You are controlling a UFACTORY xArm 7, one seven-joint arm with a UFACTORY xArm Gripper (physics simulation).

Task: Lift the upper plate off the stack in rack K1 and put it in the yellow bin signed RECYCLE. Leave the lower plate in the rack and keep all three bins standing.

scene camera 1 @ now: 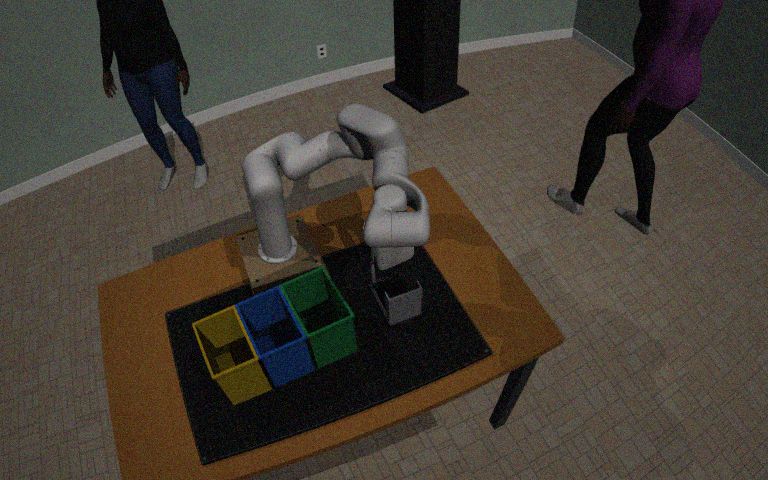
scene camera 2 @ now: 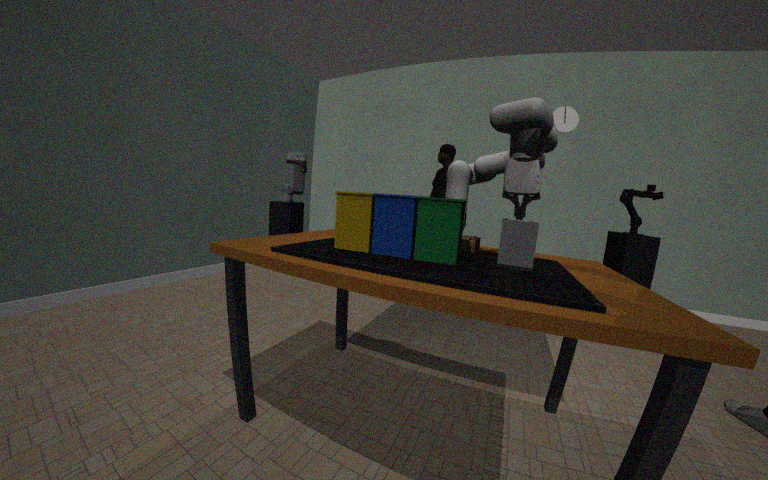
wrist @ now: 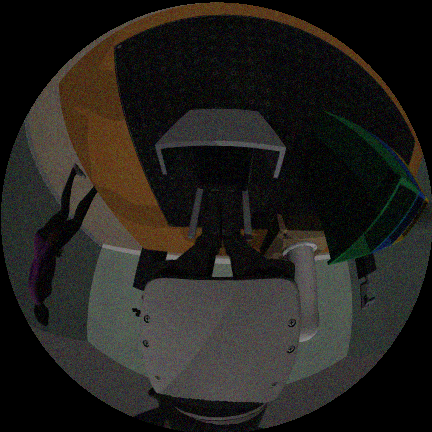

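Pixels of known places: gripper, between the fingertips: (scene camera 1: 395, 276) (scene camera 2: 519, 219) (wrist: 221, 204); arm's base, origin of its link: (scene camera 1: 277, 249) (wrist: 299, 248).
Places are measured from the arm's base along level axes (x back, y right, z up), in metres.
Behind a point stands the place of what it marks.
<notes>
The grey rack (scene camera 1: 406, 306) @(x -0.426, y -0.172, z 0.038 m) (scene camera 2: 518, 244) @(x -0.426, y -0.171, z 0.033 m) (wrist: 220, 127) @(x -0.426, y -0.169, z 0.067 m) stands upright on the right part of the black mat. No K1 label can be read on it. Its inside is dark, and I cannot make out either plate. My gripper (scene camera 2: 519, 216) @(x -0.363, y -0.181, z 0.098 m) (wrist: 221, 204) @(x -0.363, y -0.181, z 0.098 m) is shut and empty, with its fingertips pointing down just above the rack's top edge in the second scene view. In the first scene view its fingers are lost in shadow. The yellow bin (scene camera 1: 244, 386) @(x -0.382, y 0.313, z 0.033 m) (scene camera 2: 353, 223) @(x -0.383, y 0.304, z 0.042 m) stands upright at the left; its RECYCLE sign cannot be read.
The blue bin (scene camera 1: 289, 363) @(x -0.398, y 0.177, z 0.049 m) (scene camera 2: 392, 226) @(x -0.398, y 0.179, z 0.045 m) and green bin (scene camera 1: 335, 342) @(x -0.414, y 0.046, z 0.051 m) (scene camera 2: 437, 230) @(x -0.413, y 0.049, z 0.047 m) stand upright beside the yellow one, the green nearest the rack. All are on the black mat (scene camera 1: 396, 373) @(x -0.541, y -0.052, z -0.043 m) (scene camera 2: 453, 277) @(x -0.554, y -0.002, z -0.043 m) (wrist: 220, 60) @(x -0.507, y -0.154, z -0.043 m) on the wooden table (scene camera 1: 504, 288) @(x -0.509, y -0.484, z -0.056 m). The arm's base is behind the bins.
</notes>
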